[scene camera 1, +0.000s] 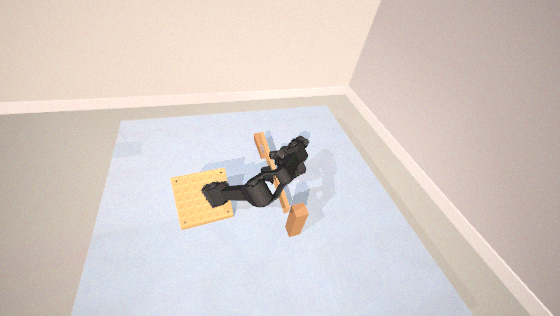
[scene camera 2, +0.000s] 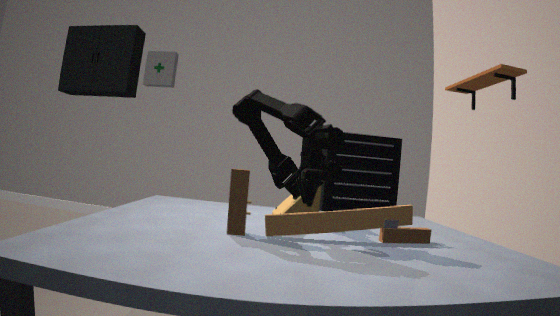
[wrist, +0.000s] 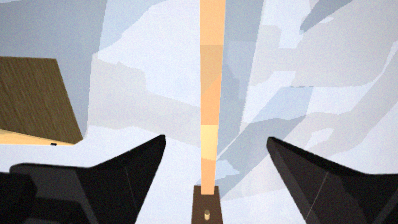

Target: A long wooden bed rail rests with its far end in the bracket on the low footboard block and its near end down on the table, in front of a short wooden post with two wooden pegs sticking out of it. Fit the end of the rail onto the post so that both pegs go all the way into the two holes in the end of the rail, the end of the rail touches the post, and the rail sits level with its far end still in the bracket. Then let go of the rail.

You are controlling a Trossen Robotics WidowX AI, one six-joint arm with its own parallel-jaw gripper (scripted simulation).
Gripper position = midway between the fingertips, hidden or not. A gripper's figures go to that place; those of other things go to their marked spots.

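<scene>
An upright post (scene camera 2: 236, 224) stands 1.09 m from the lens. My own gripper (scene camera 2: 306, 205) is 1.12 m from the lens, and then there is a long wooden rail (scene camera 2: 364, 218), which I find 1.15 m from the lens.
</scene>
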